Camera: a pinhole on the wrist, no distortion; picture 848 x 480 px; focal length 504.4 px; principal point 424.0 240.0 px. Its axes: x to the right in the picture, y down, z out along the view. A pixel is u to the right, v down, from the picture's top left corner.
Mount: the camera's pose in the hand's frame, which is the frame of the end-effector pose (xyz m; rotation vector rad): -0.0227 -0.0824 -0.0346 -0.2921 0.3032 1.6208
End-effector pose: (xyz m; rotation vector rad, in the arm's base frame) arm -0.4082 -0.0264 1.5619 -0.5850 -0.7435 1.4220
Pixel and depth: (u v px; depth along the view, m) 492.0 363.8 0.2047
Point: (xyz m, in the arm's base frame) -0.5285 -0.1115 1.6381
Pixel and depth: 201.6 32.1 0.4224
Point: -0.6704 0.0963 1.9212
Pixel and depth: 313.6 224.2 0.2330
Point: -0.5311 -0.0577 1.7240
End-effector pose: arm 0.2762 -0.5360 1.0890 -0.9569 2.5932 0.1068
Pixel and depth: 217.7 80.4 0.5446
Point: 0.3880 -0.5860 0.5235
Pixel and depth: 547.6 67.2 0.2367
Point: 0.2503 -0.4874 0.9150
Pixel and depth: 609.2 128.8 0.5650
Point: 0.1404 -0.2564 0.6570
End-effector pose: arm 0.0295 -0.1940 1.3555 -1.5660 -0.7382 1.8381
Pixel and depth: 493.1 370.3 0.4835
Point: -0.3549 -0.4190 1.4036
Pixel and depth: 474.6 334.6 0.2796
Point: -0.1790 -0.2873 1.4066
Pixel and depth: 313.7 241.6 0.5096
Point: -0.4432 -0.2228 1.4378
